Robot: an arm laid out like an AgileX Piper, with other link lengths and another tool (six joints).
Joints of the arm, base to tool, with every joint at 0 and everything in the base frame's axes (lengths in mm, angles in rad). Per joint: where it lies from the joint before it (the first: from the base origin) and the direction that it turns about. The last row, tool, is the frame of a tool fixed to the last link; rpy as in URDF.
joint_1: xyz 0 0 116.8 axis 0 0 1
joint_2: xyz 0 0 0 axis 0 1 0
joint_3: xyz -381.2 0 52.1 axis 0 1 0
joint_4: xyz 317.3 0 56 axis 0.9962 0 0.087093
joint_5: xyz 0 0 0 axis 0 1 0
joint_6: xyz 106.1 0 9.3 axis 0.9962 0 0.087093
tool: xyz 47.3 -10 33.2 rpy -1.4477 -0.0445 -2.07
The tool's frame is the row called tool.
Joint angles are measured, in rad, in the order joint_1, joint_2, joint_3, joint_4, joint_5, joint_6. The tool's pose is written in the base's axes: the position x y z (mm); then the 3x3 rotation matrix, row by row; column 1 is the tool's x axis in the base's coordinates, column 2 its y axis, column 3 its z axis. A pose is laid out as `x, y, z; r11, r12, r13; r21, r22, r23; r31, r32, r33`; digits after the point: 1 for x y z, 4 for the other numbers.
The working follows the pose.
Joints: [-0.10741 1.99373 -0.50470 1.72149 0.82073 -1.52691]
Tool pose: 357.5, 63.4, 25.5; -0.1404, -0.9542, 0.2642; -0.9324, 0.2172, 0.2890; -0.3331, -0.2057, -0.9202
Where each joint sits with the arm in this pose, in the base's axes (m; each line is computed from the numbers above, not from the rounded line before):
joint_1: 0.0000 0.0000 0.1168
joint_2: 0.0000 0.0000 0.1168
joint_3: 0.2028 -0.0219 0.4430
joint_4: 0.2841 -0.0306 0.1314
joint_5: 0.2841 -0.0306 0.1314
joint_6: 0.3159 0.0434 0.0617
the tool: 0.3575 0.0634 0.0255

